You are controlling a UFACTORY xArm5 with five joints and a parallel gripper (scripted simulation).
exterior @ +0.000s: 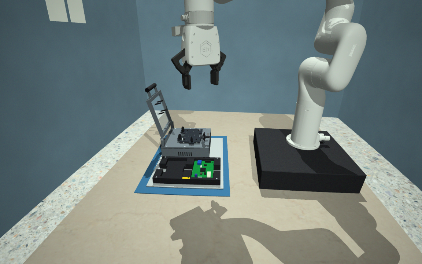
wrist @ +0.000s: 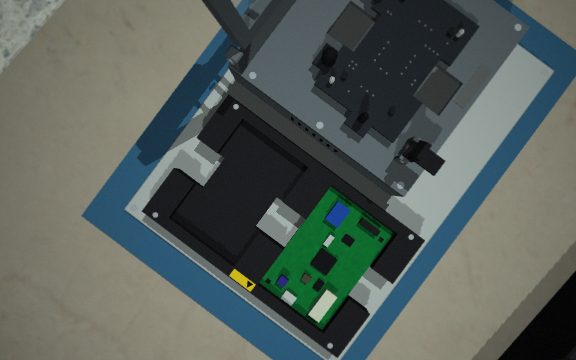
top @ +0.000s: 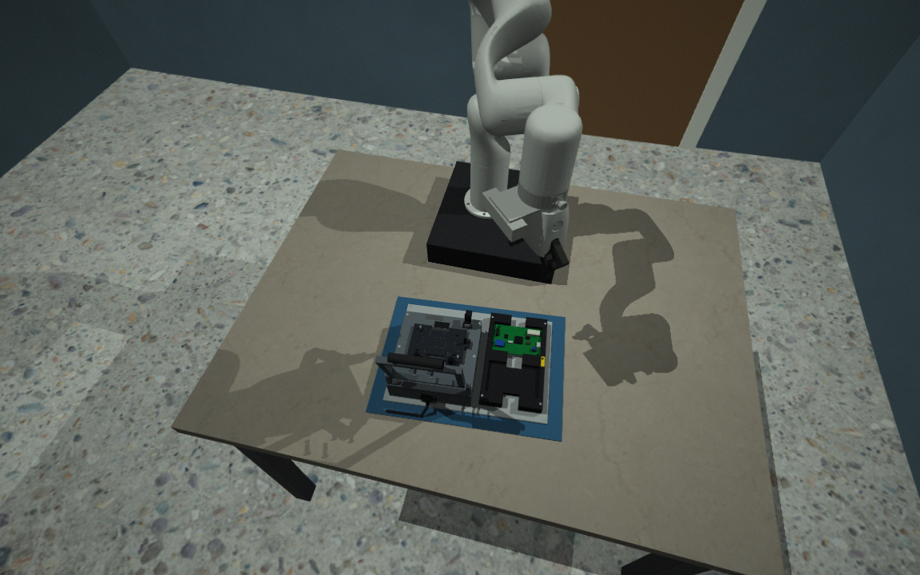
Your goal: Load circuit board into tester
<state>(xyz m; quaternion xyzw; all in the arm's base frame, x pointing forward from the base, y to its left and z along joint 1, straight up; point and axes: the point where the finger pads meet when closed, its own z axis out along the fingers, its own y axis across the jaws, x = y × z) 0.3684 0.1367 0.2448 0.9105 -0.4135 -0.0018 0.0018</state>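
Now: hand 300 mm above the green circuit board. The rest, counted from my hand: framed lid 200 mm ahead, 160 mm to the right, 130 mm below; grey tester 100 mm ahead, 120 mm to the right, 200 mm below; black nest 80 mm ahead, 160 mm to the right, 240 mm below.
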